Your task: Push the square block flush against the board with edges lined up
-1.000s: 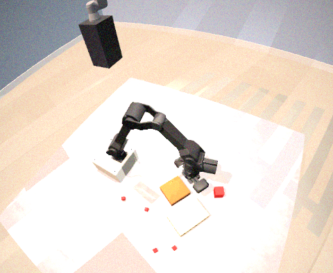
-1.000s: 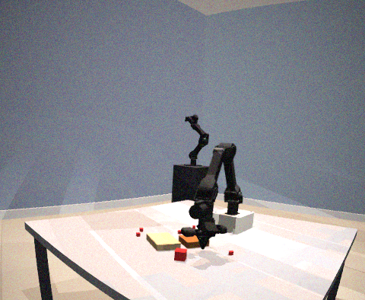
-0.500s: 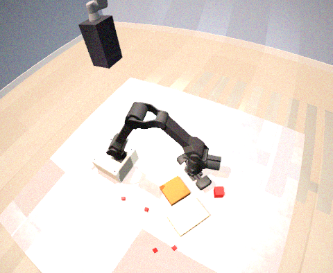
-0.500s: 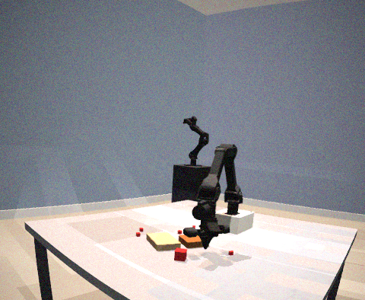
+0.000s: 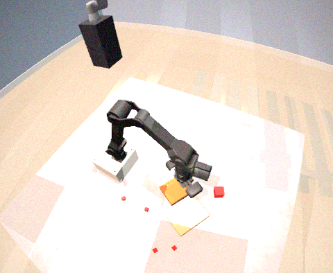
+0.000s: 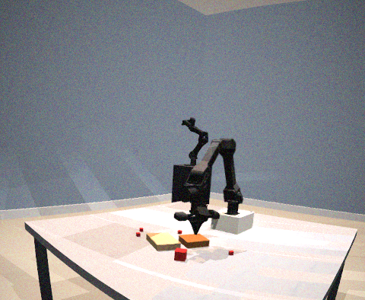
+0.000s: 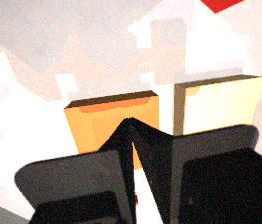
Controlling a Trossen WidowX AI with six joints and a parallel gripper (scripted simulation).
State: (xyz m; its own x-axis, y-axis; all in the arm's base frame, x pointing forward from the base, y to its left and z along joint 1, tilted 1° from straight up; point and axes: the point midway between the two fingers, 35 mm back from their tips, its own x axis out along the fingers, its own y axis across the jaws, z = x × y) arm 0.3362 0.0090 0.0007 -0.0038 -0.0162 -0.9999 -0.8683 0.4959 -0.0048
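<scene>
My gripper tip is now 3 cm past the orange square block, 3 cm to the left of it and 4 cm above it. Also, from my gripper tip: pale cream board: 7 cm ahead, 11 cm to the right, 4 cm below; then red cube: 16 cm ahead, 4 cm to the left, 4 cm below.
</scene>
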